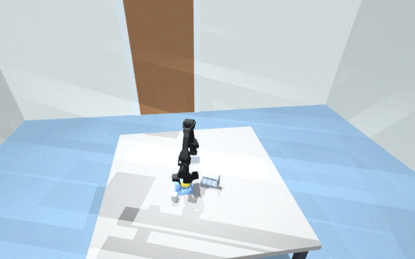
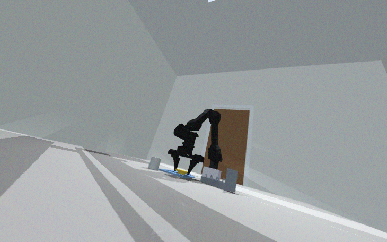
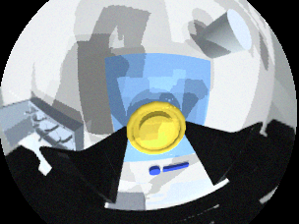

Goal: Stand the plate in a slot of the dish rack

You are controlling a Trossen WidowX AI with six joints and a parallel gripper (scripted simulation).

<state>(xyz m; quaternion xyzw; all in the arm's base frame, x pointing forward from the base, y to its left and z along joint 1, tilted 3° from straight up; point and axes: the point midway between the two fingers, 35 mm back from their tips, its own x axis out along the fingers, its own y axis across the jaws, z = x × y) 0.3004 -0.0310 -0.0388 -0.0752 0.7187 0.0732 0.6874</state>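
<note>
Right now my gripper tip is 1 cm short of the light blue mat, 1 cm to the left of it and 1 cm above it. The rest, counted from my gripper tip: white cup (13 cm ahead, 6 cm to the right, 2 cm above); yellow plate (1 cm above); blue spoon (10 cm behind, 4 cm to the right).
</note>
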